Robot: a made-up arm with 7 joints. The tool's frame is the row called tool. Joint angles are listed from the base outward.
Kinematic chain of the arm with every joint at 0, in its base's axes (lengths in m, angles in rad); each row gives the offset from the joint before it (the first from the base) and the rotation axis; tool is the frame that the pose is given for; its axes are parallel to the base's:
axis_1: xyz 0 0 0.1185 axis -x
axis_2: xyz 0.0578 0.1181 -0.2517 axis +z
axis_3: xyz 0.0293 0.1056 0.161 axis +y
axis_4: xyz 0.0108 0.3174 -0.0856 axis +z
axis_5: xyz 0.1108 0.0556 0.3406 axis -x
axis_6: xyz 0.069 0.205 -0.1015 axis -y
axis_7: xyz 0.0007 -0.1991 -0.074 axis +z
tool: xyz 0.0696 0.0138 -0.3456
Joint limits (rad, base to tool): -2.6..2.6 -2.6..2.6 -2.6..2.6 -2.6..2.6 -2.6..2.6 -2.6..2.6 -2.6..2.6
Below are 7 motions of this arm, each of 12 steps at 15 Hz.
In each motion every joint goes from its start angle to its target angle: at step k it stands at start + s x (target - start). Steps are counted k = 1, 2, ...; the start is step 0. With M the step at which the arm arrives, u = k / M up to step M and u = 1 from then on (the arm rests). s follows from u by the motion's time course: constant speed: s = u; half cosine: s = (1 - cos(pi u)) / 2; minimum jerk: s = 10 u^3 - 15 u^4 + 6 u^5.
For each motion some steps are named. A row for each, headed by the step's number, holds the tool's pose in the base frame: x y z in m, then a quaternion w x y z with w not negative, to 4 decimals.
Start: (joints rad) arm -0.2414 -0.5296 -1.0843 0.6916 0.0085 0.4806 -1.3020
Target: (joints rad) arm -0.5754 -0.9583 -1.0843 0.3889 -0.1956 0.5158 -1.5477
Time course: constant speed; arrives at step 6
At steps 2, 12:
2: 0.7596 0.3487 0.3602 0.5559 0.2819 -0.5637 -0.5420
12: 0.8070 0.0885 0.3215 0.3335 0.3448 -0.4518 -0.7521

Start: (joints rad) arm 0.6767 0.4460 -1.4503 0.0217 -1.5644 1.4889 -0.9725
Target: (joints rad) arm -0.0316 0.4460 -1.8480 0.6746 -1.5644 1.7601 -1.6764
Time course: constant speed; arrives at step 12
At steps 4, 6, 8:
4: -0.3945 0.7910 0.2678 0.3177 0.9461 0.0473 0.0419
6: -0.4426 0.7820 0.3097 0.2809 0.9516 0.1024 0.0712
8: -0.4854 0.7723 0.3468 0.2481 0.9512 0.1506 0.1045

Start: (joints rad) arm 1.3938 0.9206 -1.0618 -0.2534 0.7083 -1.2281 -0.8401
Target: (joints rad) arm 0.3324 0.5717 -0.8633 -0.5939 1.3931 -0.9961 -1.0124
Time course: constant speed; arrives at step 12
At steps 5, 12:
5: -0.2713 -0.0915 -0.1556 0.6473 -0.5271 -0.2107 -0.5088
12: -0.3552 0.0805 -0.0752 0.5079 -0.3887 -0.0949 -0.7628

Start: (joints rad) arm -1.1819 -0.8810 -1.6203 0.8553 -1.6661 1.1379 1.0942
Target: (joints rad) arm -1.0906 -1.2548 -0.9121 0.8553 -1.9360 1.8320 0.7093
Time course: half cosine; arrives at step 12
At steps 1, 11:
1: 0.6647 0.3449 1.0993 0.3797 0.1048 -0.9175 -0.0561
11: 0.8753 -0.1923 0.6235 0.3009 0.2592 -0.6453 -0.6525

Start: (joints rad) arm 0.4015 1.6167 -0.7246 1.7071 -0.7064 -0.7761 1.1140
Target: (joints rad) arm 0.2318 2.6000 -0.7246 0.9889 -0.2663 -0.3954 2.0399
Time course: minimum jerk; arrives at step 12
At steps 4, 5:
4: -0.2237 -0.2834 -0.1617 0.6909 0.1933 -0.2488 -0.6507
5: -0.2336 -0.3093 -0.1695 0.7481 0.1530 -0.1920 -0.6165

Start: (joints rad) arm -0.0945 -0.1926 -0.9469 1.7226 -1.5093 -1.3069 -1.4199
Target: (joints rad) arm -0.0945 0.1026 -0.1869 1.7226 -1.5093 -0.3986 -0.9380
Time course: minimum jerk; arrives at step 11
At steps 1, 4, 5, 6, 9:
1: -0.1648 0.3435 -0.0302 0.7491 -0.5569 0.3040 0.1908
4: -0.2579 0.3671 -0.0412 0.7627 -0.4287 0.3847 0.2941
5: -0.3219 0.3858 -0.0286 0.7552 -0.3428 0.4354 0.3501
6: -0.3901 0.4071 0.0026 0.7353 -0.2488 0.4881 0.3991
9: -0.5171 0.4561 0.1279 0.6606 -0.0432 0.5926 0.4588

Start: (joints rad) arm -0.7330 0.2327 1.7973 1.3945 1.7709 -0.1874 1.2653
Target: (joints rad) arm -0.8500 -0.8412 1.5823 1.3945 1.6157 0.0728 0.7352
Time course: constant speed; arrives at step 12
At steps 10, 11, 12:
10: 0.5884 0.7380 0.0185 0.5933 0.2455 -0.2414 0.7276
11: 0.6248 0.7076 -0.0038 0.6388 0.2686 -0.2362 0.6812
12: 0.6576 0.6748 -0.0297 0.6813 0.2904 -0.2291 0.6317

